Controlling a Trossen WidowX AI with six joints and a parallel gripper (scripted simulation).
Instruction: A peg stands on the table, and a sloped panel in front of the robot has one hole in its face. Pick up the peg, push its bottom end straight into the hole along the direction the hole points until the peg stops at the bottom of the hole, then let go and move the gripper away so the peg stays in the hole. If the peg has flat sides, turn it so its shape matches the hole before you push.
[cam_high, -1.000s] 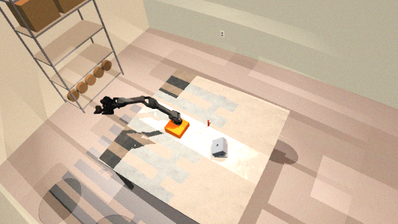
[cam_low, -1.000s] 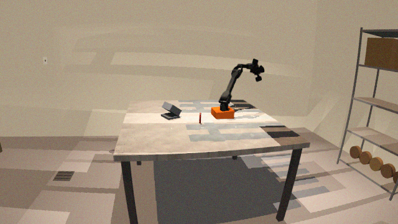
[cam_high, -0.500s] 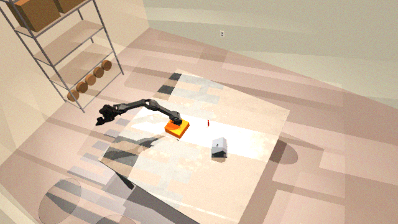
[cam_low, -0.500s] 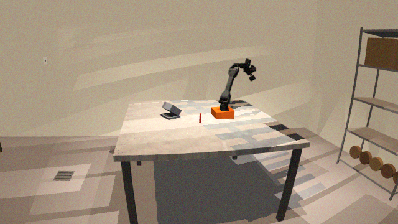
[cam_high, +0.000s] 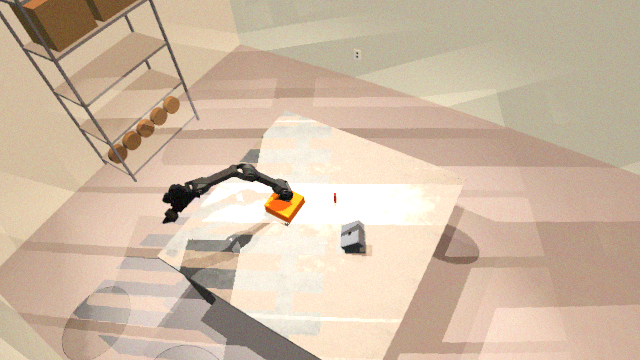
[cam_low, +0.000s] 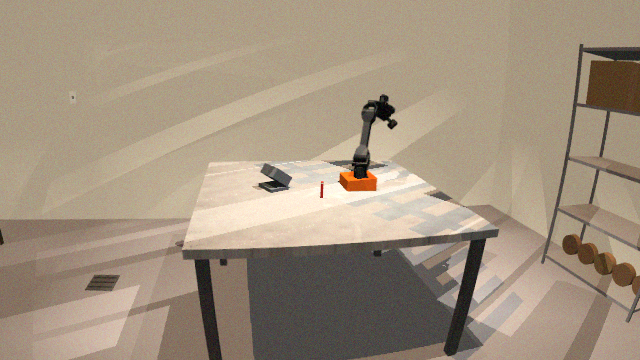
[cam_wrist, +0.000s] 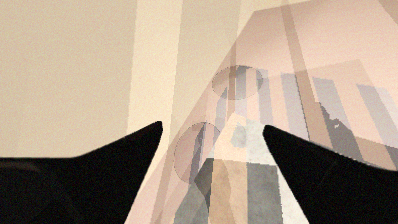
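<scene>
My gripper tip is now 670 mm short of the red peg, 560 mm to the right of it and 230 mm above it. Also, from my gripper tip: grey sloped panel (850 mm ahead, 350 mm to the left, 220 mm below).
</scene>
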